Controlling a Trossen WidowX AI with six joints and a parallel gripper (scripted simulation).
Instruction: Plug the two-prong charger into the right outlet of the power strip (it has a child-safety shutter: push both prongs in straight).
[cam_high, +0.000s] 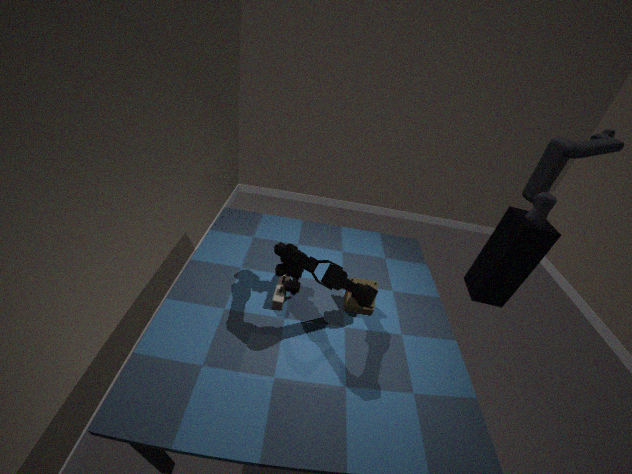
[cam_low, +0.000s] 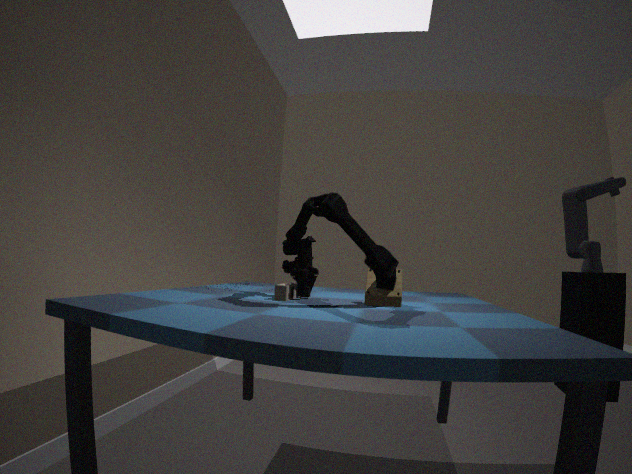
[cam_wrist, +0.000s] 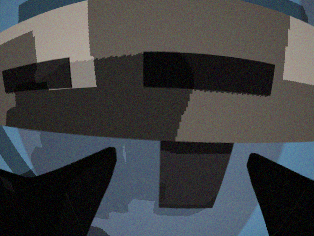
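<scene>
Right now my gripper tip is 3 cm short of the dark two-prong charger and 1 cm below it.
</scene>
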